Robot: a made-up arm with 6 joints. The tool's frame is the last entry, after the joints. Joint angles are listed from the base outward. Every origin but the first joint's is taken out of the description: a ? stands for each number. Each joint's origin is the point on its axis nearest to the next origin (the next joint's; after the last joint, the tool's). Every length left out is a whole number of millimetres.
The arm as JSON. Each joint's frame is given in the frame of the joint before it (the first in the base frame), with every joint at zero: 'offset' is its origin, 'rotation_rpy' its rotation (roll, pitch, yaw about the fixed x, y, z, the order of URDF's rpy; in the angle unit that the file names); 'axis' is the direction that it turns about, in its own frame. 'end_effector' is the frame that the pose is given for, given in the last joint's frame.
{
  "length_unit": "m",
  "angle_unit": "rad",
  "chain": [
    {
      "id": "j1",
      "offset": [
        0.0,
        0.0,
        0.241
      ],
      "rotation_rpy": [
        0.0,
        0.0,
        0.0
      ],
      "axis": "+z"
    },
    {
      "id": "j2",
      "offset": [
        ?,
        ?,
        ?
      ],
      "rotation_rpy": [
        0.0,
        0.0,
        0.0
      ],
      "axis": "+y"
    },
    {
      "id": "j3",
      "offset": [
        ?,
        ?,
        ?
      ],
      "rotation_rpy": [
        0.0,
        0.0,
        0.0
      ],
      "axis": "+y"
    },
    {
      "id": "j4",
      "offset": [
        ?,
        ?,
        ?
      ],
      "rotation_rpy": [
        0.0,
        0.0,
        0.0
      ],
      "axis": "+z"
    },
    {
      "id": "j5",
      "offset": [
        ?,
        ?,
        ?
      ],
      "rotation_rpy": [
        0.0,
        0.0,
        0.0
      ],
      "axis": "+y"
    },
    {
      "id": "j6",
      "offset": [
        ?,
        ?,
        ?
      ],
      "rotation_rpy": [
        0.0,
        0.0,
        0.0
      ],
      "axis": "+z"
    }
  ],
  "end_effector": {
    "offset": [
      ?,
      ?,
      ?
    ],
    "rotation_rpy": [
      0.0,
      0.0,
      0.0
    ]
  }
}
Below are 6 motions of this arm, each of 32 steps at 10 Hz.
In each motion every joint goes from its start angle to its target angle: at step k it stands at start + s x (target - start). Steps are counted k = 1, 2, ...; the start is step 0. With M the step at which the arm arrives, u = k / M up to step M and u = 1 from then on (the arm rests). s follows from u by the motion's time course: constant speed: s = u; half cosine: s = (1 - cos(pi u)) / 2; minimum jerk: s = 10 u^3 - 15 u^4 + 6 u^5.
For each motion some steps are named. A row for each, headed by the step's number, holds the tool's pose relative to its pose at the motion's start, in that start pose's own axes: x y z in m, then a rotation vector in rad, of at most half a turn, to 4 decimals.
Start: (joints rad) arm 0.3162 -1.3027 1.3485 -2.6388 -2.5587 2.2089
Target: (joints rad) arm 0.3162 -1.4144 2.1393 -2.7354 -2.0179 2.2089
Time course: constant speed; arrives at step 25
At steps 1, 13, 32:
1: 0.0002 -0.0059 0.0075 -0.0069 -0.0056 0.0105
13: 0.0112 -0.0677 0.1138 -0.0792 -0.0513 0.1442
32: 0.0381 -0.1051 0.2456 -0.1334 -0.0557 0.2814

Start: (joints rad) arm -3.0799 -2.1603 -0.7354 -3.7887 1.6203 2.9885
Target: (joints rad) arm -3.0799 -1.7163 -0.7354 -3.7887 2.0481 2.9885
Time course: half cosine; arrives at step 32
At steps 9, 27, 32:
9: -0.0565 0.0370 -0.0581 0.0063 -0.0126 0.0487
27: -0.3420 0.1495 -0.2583 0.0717 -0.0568 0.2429
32: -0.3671 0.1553 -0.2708 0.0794 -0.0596 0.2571

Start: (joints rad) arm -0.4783 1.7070 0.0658 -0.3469 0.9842 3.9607
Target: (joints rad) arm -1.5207 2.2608 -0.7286 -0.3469 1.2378 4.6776
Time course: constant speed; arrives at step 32
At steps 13, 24, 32:
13: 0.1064 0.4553 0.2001 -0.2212 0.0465 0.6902
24: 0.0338 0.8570 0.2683 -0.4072 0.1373 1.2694
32: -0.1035 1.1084 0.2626 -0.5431 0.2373 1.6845

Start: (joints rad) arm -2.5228 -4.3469 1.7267 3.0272 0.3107 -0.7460
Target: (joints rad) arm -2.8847 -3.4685 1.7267 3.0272 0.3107 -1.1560
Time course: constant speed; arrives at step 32
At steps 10, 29, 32:
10: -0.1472 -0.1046 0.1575 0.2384 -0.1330 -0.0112
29: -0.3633 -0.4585 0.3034 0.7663 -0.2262 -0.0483
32: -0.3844 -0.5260 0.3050 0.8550 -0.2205 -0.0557

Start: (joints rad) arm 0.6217 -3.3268 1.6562 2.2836 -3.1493 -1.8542
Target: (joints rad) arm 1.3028 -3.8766 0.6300 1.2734 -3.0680 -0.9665
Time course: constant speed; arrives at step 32
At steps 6, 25, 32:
6: -0.0427 -0.0543 0.0885 -0.1461 0.2913 0.3842
25: 0.0704 -0.2306 0.4402 0.0737 1.4260 1.6553
32: 0.2209 -0.2762 0.5429 0.4482 1.8825 2.0261

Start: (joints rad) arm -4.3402 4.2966 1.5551 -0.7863 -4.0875 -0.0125
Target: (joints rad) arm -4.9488 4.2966 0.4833 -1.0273 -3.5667 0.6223
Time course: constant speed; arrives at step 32
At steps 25, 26, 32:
25: 0.3742 0.2273 -0.2698 -0.0608 -0.4319 1.1135
26: 0.3910 0.2420 -0.2727 -0.0774 -0.4515 1.1501
32: 0.4899 0.3351 -0.2753 -0.2010 -0.5657 1.3496

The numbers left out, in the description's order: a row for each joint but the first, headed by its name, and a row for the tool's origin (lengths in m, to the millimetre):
j2: 0.0 0.037 0.0
j3: 0.0 0.0 0.788
j4: 0.0 0.0 0.371
j5: 0.0 0.0 0.0
j6: 0.0 0.0 0.091
tool: 0.0 0.0 0.0

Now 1 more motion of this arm.
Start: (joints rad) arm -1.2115 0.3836 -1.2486 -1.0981 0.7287 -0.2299
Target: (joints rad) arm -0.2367 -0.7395 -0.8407 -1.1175 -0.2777 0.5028
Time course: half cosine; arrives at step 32
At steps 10, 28, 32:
10: -0.1053 -0.1908 0.1122 0.1288 -0.1205 0.3904
28: 0.3432 -0.9147 0.3428 0.8479 -0.4968 1.1927
32: 0.3923 -0.9403 0.3367 0.8891 -0.5170 1.2046

